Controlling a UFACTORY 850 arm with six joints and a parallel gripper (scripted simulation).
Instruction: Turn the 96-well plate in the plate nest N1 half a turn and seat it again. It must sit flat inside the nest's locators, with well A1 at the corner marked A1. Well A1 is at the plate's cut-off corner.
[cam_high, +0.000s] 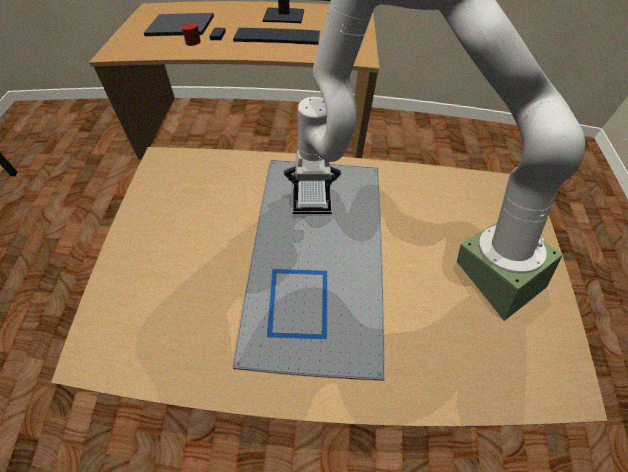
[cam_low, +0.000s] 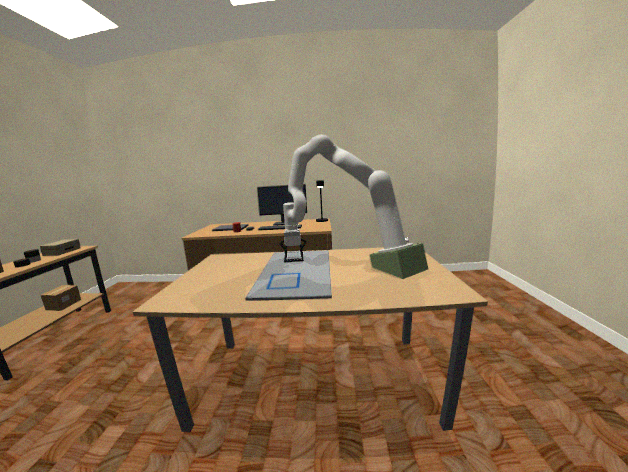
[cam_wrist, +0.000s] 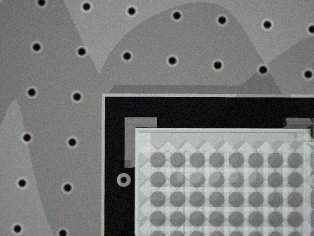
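The 96-well plate is 10 mm below my hand. From my hand the other things lie so: plate nest 20 mm below.
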